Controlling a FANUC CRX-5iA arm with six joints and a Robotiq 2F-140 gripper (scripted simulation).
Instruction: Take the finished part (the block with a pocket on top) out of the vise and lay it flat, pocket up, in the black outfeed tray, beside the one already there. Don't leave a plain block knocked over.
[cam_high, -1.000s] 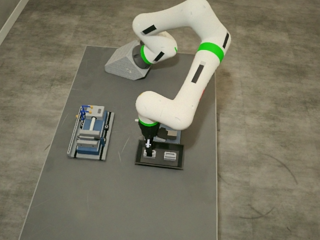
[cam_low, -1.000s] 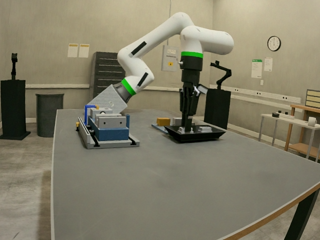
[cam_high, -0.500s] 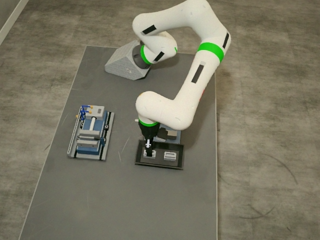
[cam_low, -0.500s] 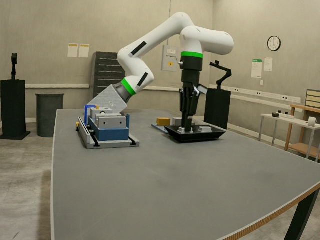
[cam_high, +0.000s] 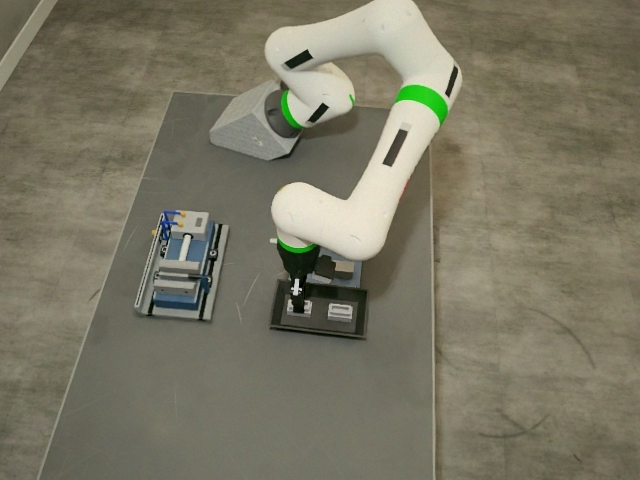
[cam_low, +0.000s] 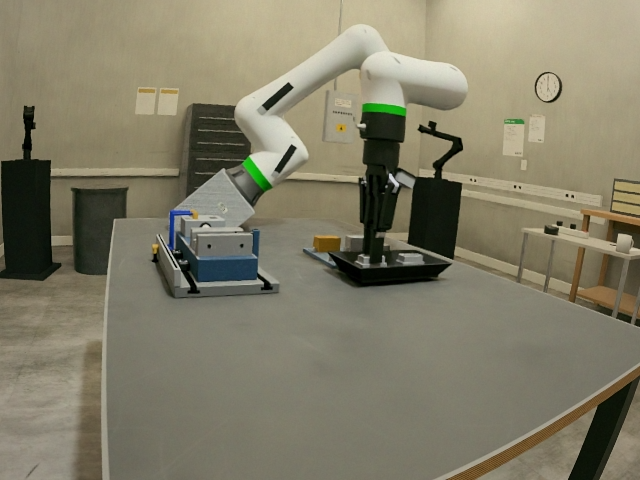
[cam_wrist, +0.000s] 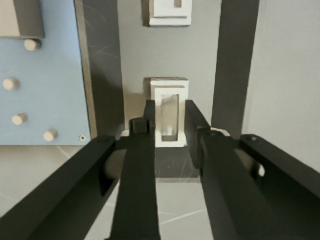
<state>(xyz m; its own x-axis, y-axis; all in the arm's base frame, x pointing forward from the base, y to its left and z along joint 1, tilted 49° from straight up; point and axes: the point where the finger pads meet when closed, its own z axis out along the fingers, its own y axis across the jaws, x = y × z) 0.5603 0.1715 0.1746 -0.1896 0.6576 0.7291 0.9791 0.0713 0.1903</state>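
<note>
The pocketed block lies 4 cm below my hand. The rest, counted from my hand: orange block: 22 cm behind, 4 cm to the right, 4 cm below; light blue plate: 18 cm behind, 2 cm to the left, 7 cm below; screw rod: 4 cm behind, 33 cm to the right, 1 cm above.
</note>
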